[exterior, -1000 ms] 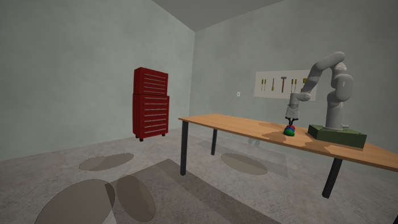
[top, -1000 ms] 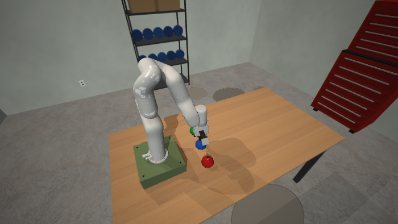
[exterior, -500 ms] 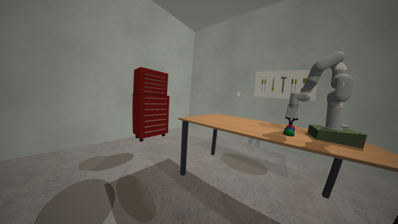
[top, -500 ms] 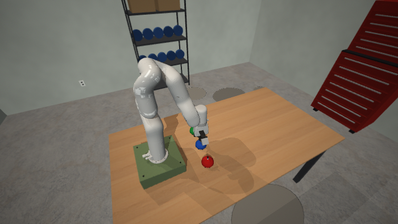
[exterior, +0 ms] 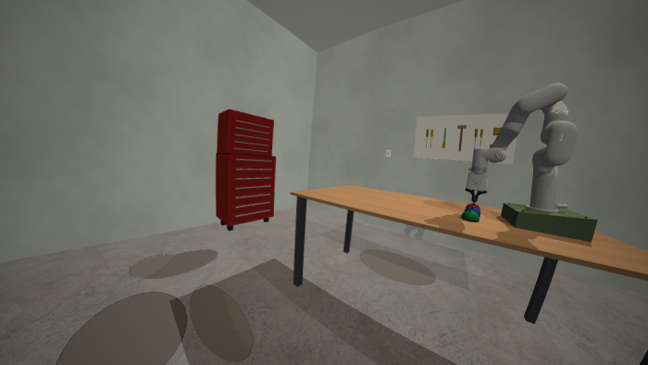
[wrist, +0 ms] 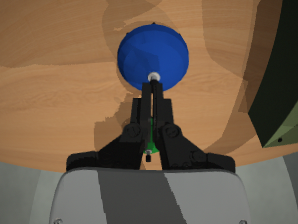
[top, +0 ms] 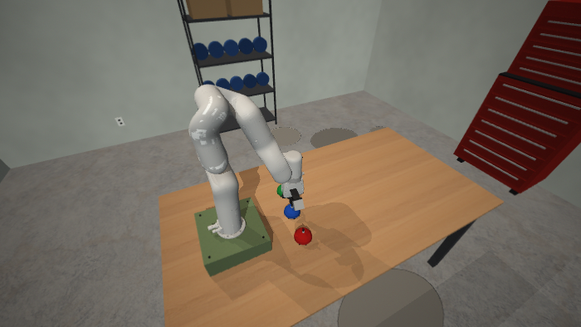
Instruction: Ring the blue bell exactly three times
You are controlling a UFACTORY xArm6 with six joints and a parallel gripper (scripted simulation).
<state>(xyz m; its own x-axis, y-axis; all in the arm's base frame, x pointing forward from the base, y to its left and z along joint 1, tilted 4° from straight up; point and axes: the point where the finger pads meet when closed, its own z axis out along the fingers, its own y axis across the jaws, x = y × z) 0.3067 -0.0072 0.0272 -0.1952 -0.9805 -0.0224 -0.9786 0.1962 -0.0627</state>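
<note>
Right now the blue bell is 5 cm below my hand. The rest, counted from my hand: red bell (15 cm to the right, 5 cm below, 3 cm behind); then green bell (15 cm to the left, 5 cm below, 3 cm ahead).
</note>
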